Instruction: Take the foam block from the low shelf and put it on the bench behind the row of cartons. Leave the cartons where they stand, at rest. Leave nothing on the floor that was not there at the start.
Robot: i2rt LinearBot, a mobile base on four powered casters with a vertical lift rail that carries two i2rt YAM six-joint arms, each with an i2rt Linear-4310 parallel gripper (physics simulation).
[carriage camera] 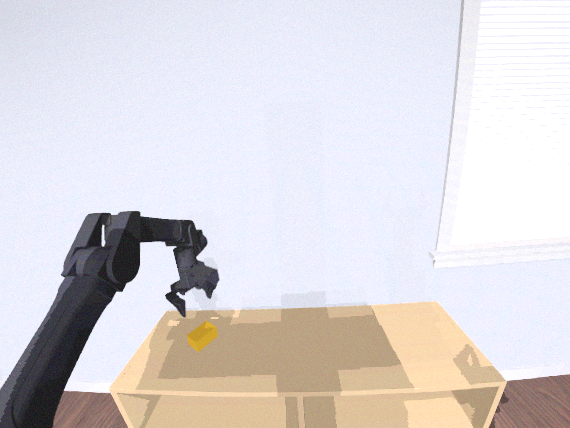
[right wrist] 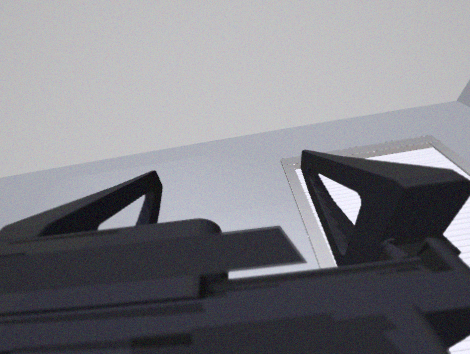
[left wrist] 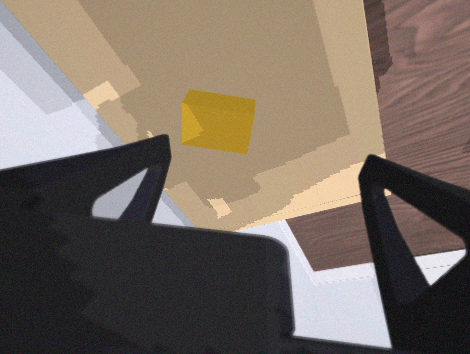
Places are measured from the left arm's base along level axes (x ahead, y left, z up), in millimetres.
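Pixels of known places: left gripper, between the fingertips: (carriage camera: 197, 307) (left wrist: 265, 155); right gripper, between the fingertips: (right wrist: 229, 168).
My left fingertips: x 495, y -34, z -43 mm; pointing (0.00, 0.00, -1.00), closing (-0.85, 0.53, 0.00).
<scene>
Behind a point stands the place of what it marks.
The yellow foam block (carriage camera: 202, 336) {z -228, x 561, y 9 mm} (left wrist: 218, 122) {z -228, x 580, y 13 mm} lies on the top board of the low wooden shelf (carriage camera: 435, 340) {z -272, x 512, y -825 mm} (left wrist: 280, 45) {z -273, x 479, y -23 mm}, near its far left corner in the carriage camera. My left gripper (carriage camera: 197, 306) {z -43, x 495, y -34 mm} (left wrist: 265, 155) {z -43, x 495, y -34 mm} is open and empty, pointing down above the block and somewhat toward the wall; the block shows beyond the fingertips in the left wrist view. My right gripper (right wrist: 229, 168) {z 432, x 46, y -687 mm} is open and empty, pointing at the upper wall and ceiling. The bench and the row of cartons do not show in these views.
A pale wall (carriage camera: 300, 175) {z 300, x 778, y -393 mm} stands right behind the shelf, with a window (carriage camera: 520, 125) {z 439, x 744, y -1212 mm} (right wrist: 457, 225) {z 684, x 733, y -1519 mm} at the right. Open compartments show under the shelf's top board. Brown wooden floor (carriage camera: 537, 402) {z -883, x 601, y -1529 mm} (left wrist: 425, 110) {z -882, x 118, y 565 mm} lies beside the shelf.
</scene>
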